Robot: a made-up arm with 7 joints. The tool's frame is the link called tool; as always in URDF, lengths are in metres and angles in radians.
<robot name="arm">
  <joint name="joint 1" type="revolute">
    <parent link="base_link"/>
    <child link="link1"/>
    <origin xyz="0 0 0.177"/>
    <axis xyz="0 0 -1"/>
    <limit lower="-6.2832" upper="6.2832"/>
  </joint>
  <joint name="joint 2" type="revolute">
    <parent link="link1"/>
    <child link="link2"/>
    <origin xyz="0 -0.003 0.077"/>
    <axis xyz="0 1 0"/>
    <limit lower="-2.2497" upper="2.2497"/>
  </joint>
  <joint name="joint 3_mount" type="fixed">
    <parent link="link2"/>
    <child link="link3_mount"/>
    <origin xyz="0 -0.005 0.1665"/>
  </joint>
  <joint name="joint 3" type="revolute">
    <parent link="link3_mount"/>
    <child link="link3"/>
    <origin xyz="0 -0.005 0.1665"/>
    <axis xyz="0 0 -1"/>
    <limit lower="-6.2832" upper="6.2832"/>
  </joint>
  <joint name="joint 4" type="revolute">
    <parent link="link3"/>
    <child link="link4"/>
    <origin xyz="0 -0.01 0.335"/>
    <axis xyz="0 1 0"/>
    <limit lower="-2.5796" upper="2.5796"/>
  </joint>
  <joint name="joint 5" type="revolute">
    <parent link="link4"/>
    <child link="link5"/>
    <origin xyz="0 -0.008 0.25"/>
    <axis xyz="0 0 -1"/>
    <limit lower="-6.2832" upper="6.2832"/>
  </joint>
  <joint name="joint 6" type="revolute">
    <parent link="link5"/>
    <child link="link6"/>
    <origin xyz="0 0 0.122"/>
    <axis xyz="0 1 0"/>
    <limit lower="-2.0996" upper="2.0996"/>
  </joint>
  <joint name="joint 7" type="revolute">
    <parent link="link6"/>
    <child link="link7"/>
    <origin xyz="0 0 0.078"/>
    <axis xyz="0 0 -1"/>
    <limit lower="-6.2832" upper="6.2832"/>
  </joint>
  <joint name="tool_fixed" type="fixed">
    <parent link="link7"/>
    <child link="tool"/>
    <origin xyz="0 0 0" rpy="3.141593 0 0"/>
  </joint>
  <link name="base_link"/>
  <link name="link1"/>
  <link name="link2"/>
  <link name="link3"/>
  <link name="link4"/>
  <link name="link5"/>
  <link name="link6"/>
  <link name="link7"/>
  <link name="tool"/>
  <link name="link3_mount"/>
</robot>
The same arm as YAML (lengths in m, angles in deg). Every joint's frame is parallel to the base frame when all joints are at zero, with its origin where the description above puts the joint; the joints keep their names.
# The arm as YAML. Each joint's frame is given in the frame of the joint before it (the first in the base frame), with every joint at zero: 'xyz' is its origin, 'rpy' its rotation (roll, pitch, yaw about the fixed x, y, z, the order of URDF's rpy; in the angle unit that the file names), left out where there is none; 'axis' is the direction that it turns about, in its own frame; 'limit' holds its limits. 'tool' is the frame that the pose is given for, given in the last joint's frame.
units:
  length: m
  angle: deg
joints:
  - name: joint 1
    type: revolute
    origin:
      xyz: [0.0, 0.0, 0.177]
    axis: "-z"
    limit:
      lower: -360.0
      upper: 360.0
  - name: joint 2
    type: revolute
    origin:
      xyz: [0.0, -0.003, 0.077]
    axis: "+y"
    limit:
      lower: -128.9
      upper: 128.9
  - name: joint 3
    type: revolute
    origin:
      xyz: [0.0, -0.01, 0.333]
    axis: "-z"
    limit:
      lower: -360.0
      upper: 360.0
  - name: joint 4
    type: revolute
    origin:
      xyz: [0.0, -0.01, 0.335]
    axis: "+y"
    limit:
      lower: -147.8
      upper: 147.8
  - name: joint 5
    type: revolute
    origin:
      xyz: [0.0, -0.008, 0.25]
    axis: "-z"
    limit:
      lower: -360.0
      upper: 360.0
  - name: joint 6
    type: revolute
    origin:
      xyz: [0.0, 0.0, 0.122]
    axis: "+y"
    limit:
      lower: -120.3
      upper: 120.3
  - name: joint 7
    type: revolute
    origin:
      xyz: [0.0, 0.0, 0.078]
    axis: "-z"
    limit:
      lower: -360.0
      upper: 360.0
tool:
  origin:
    xyz: [0.0, 0.0, 0.0]
    rpy: [-180.0, 0.0, 0.0]

